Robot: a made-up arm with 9 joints. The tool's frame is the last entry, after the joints.
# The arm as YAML. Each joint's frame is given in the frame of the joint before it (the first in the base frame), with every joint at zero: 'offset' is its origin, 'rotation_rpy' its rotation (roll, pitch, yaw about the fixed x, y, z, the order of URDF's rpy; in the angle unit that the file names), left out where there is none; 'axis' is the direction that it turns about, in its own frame. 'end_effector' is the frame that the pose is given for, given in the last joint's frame.
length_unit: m
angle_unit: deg
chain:
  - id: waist
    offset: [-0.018, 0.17, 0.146]
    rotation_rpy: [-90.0, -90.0, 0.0]
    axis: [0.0, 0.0, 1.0]
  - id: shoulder
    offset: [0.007, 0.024, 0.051]
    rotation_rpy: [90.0, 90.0, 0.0]
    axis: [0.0, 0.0, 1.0]
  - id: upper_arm
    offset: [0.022, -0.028, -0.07]
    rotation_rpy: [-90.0, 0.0, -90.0]
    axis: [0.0, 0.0, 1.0]
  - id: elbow
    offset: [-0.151, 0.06, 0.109]
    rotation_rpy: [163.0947, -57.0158, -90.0]
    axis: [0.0, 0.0, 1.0]
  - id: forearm
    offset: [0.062, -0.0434, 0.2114]
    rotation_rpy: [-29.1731, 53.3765, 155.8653]
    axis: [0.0, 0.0, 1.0]
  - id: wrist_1
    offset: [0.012, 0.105, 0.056]
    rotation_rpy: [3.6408, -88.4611, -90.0]
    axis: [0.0, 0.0, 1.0]
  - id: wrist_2
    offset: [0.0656, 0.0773, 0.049]
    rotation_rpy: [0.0, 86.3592, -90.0]
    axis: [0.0, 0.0, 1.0]
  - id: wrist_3
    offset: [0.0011, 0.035, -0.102]
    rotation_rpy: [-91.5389, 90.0, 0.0]
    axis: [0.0, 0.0, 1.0]
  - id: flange
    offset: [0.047, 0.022, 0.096]
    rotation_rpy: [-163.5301, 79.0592, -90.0]
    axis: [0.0, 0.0, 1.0]
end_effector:
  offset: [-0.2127, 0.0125, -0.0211]
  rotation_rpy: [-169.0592, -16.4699, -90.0]
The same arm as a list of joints. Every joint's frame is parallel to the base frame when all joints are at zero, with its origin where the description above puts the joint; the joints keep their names.
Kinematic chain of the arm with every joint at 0, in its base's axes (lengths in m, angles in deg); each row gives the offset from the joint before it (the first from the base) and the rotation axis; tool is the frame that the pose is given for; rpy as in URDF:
waist: xyz -0.018 0.17 0.146 axis +y
shoulder: xyz 0.024 0.051 0.007 axis -x
upper_arm: xyz 0.07 -0.022 -0.028 axis -y
elbow: xyz 0.06 -0.109 0.151 axis -0.802573 0.520882 0.29079
forearm: xyz -0.214 0.065 0.0199 axis +y
wrist_1: xyz 0.012 0.056 -0.105 axis -0.063501 0.026801 -0.997622
wrist_2: xyz 0.074 0.067 -0.052 axis -x
wrist_3: xyz 0.102 0.035 0.002 axis +y
flange: xyz 0.047 0.096 -0.022 axis 0.283512 -0.182007 -0.941538
tool: xyz -0.018 0.212 -0.024 rpy 0 0 0

